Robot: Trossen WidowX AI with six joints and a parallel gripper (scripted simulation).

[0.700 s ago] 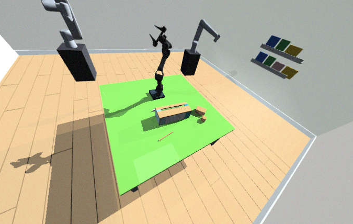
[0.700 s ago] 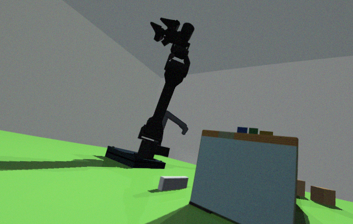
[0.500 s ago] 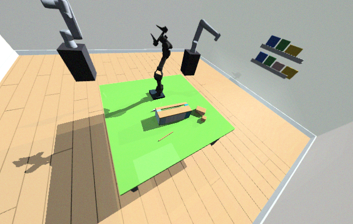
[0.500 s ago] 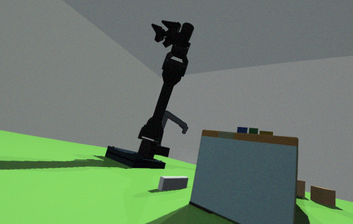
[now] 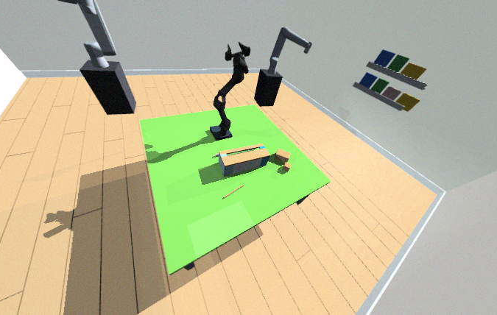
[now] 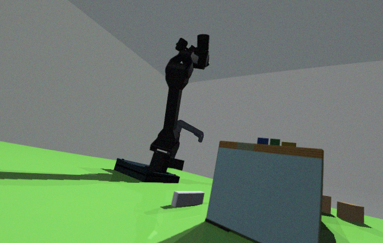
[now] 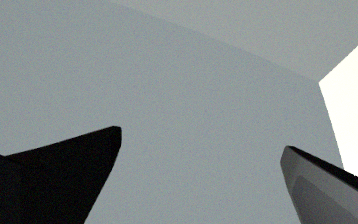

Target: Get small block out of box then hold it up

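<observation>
The box lies 640 mm below my gripper tip, 520 mm ahead of it and 10 mm to the right of it. Also, from my gripper tip: thin stick 790 mm ahead, 690 mm below, 160 mm to the right; then blue block 610 mm below, 540 mm ahead, 20 mm to the right.
</observation>
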